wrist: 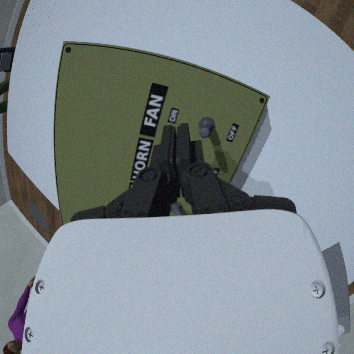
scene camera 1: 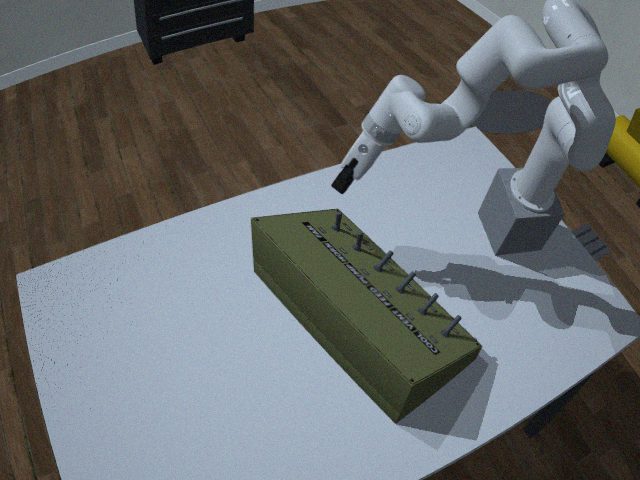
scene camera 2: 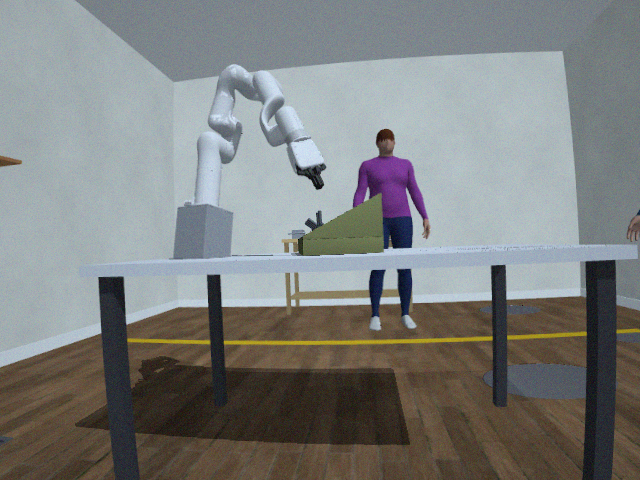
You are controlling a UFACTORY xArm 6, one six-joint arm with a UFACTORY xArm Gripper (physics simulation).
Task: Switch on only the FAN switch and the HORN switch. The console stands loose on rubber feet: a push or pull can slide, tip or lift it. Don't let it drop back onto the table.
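Places are measured from the arm's base along level axes (x ahead, y left, z up), in centimetres.
Where they show: gripper, fingertip midpoint: (wrist: 178, 142) (scene camera 1: 337, 188) (scene camera 2: 320, 187); arm's base, link origin: (scene camera 1: 532, 191) (scene camera 2: 205, 209).
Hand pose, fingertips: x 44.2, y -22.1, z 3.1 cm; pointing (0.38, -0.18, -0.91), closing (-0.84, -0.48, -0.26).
Note:
Each offset is from my fingertips to the top centre of the thing. "*": to the spot under its first point.
The olive console (scene camera 1: 361, 330) (scene camera 2: 356, 229) (wrist: 100, 110) sits level on the table, its feet not distinguishable. The FAN switch {dx -0.5, dy +0.5, dz -7.3 cm} (scene camera 1: 337, 222) (wrist: 205, 127) and the HORN switch {* dx -0.6, dy +8.0, dz -9.6 cm} (scene camera 1: 358, 241) (wrist: 176, 209) stand at a different angle from the other levers, tilted more toward the label (ON) side. The HORN switch is partly hidden by my gripper in the wrist view. The PUMP switch {dx -3.0, dy +14.8, dz -8.5 cm} (scene camera 1: 383, 261), FEED switch {dx -3.6, dy +22.0, dz -8.5 cm} (scene camera 1: 405, 282), VENT switch {dx -4.1, dy +29.1, dz -8.5 cm} (scene camera 1: 428, 304) and COOL switch {dx -4.7, dy +36.3, dz -8.5 cm} (scene camera 1: 451, 326) lean away from the labels, toward OFF. My gripper (scene camera 1: 341, 191) (scene camera 2: 319, 186) (wrist: 178, 142) is shut and empty, above the console's FAN end, touching no lever.
The white table (scene camera 1: 155, 335) (scene camera 2: 465, 254) bears the console and the robot's grey base block (scene camera 1: 522, 222) (scene camera 2: 203, 231). A person in a purple top (scene camera 2: 386, 186) stands behind the table. A dark drawer cabinet (scene camera 1: 193, 25) stands on the floor beyond the table.

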